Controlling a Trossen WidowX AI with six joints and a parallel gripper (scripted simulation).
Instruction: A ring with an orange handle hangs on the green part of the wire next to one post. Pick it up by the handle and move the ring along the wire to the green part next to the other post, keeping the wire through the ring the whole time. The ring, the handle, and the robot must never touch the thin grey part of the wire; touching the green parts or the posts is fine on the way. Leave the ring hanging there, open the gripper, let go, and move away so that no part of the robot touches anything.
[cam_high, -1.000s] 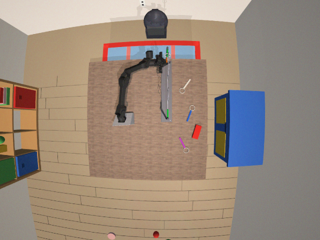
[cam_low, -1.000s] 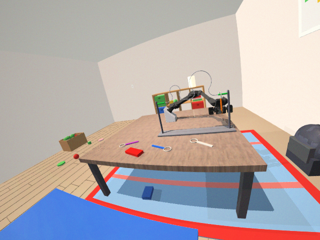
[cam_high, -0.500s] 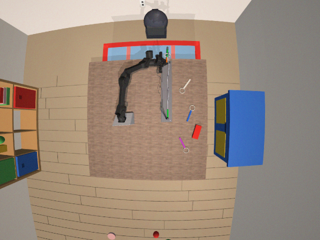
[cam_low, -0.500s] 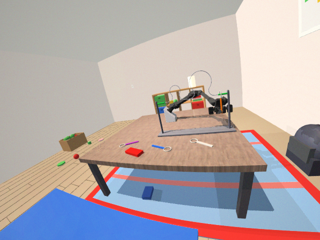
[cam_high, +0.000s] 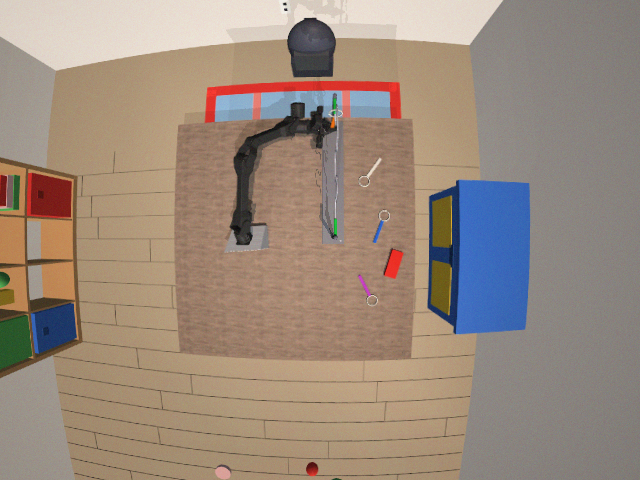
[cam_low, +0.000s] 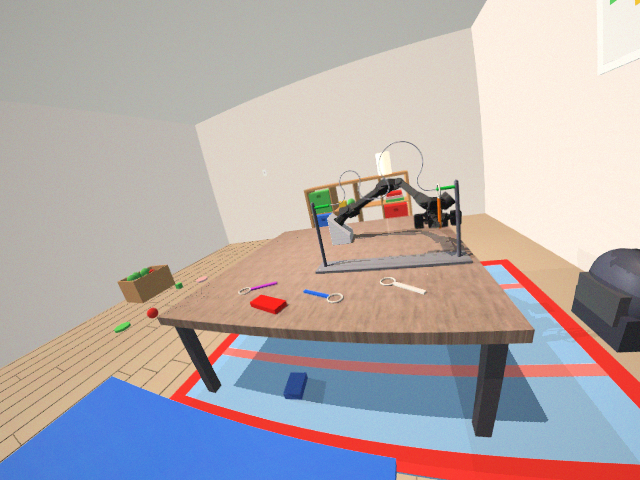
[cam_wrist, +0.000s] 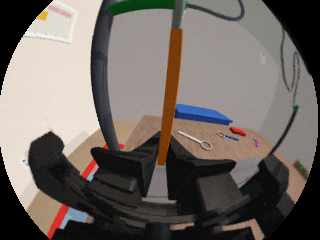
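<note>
Right now my gripper tip is 2 cm past the orange-handled ring and 9 cm below it. Round my gripper tip: red block: 29 cm ahead, 64 cm to the right, 14 cm below; white-handled ring: 16 cm ahead, 18 cm to the right, 15 cm below; blue-handled ring: 23 cm ahead, 44 cm to the right, 15 cm below.
</note>
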